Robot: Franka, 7 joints.
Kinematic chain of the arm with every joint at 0, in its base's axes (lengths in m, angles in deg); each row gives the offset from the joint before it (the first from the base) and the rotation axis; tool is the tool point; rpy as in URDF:
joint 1: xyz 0 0 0.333 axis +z
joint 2: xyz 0 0 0 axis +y
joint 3: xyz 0 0 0.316 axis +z
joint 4: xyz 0.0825 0 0 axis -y
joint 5: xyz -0.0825 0 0.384 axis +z
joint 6: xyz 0 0 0 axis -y
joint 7: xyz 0.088 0 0 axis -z
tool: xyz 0 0 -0.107 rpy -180 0 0
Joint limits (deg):
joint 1: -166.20..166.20
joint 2: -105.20..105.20
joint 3: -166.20..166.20
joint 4: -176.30..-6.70
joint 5: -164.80..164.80
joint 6: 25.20..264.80
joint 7: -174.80..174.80
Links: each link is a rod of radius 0.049 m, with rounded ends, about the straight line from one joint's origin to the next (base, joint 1, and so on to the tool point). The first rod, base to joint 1, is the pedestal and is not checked.
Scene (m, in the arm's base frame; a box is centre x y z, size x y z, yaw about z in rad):
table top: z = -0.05
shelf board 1: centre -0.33 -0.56 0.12 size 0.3 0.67 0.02 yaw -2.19
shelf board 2: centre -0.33 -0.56 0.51 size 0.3 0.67 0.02 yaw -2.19
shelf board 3: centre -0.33 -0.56 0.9 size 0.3 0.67 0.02 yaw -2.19
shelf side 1: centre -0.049 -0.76 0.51 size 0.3 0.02 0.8 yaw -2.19
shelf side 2: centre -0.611 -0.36 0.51 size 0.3 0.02 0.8 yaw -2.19
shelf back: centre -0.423 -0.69 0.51 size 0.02 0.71 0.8 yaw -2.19
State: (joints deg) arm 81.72 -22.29 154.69 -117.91 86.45 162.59 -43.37
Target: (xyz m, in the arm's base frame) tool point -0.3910 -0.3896 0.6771
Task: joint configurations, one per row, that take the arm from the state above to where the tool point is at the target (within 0.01 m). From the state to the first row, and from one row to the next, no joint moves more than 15 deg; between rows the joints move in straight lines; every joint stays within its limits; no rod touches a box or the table.
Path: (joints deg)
1: 82.04 -10.04 156.90 -131.86 90.37 168.40 -43.37
2: 82.35 2.22 159.11 -145.82 94.30 174.20 -43.37
3: 82.67 14.47 161.32 -159.77 98.22 180.01 -43.37
4: 79.70 26.73 162.95 -152.37 96.89 179.12 -43.37
5: 76.73 39.00 164.57 -144.97 95.56 178.23 -43.37
6: 73.76 51.26 166.20 -137.58 94.22 177.34 -43.37
7: 75.35 37.62 162.48 -127.18 91.44 173.75 -43.37
8: 76.95 23.99 158.76 -116.78 88.66 170.15 -43.37
9: 78.55 10.35 155.05 -106.38 85.88 166.56 -43.37

